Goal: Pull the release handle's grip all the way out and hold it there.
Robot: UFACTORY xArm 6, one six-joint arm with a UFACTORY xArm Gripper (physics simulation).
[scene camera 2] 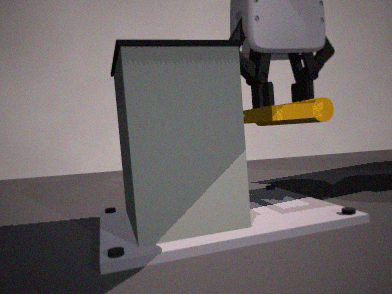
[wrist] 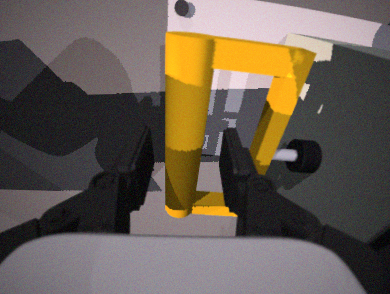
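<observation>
The release handle is a yellow rectangular loop; its thick round grip [scene camera 2: 325,109] [wrist: 186,105] is the outer bar, joined by side arms [wrist: 250,56] to an inner bar near the grey-green housing [scene camera 2: 185,135] [wrist: 345,205]. My gripper [scene camera 2: 282,98] [wrist: 186,145] points down at the handle and is partly open. In the wrist view the grip lies between the two fingers, with gaps on both sides; the right finger overlaps the loop's opening. In the scene view the fingertips are at the handle's top edge, and their lowest ends are partly hidden behind it.
The housing has a black top [scene camera 2: 175,43] and stands on a white base plate [scene camera 2: 310,220] [wrist: 270,19] with dark bolts [scene camera 2: 349,211] [wrist: 181,7]. A black round collar [wrist: 306,156] on a light rod sits between the inner bar and the housing. Shadows cross the floor.
</observation>
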